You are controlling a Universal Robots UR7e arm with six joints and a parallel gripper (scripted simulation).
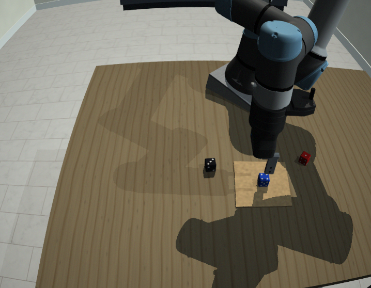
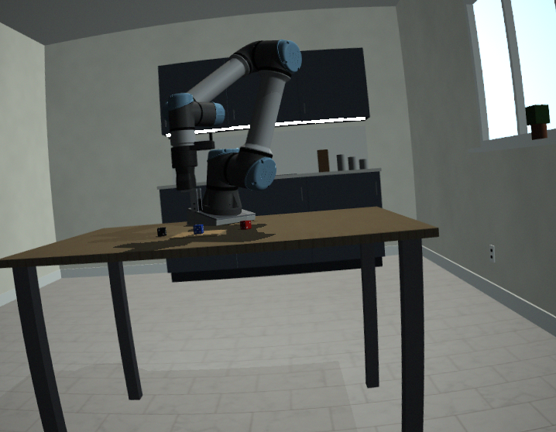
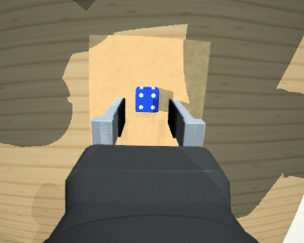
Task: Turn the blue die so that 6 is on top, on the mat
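Now: the blue die 70 mm below my hand. From my hand the other things lie so: black die (130 mm to the right, 70 mm below, 60 mm behind); then red die (130 mm to the left, 70 mm below, 60 mm behind); then tan mat (80 mm below).
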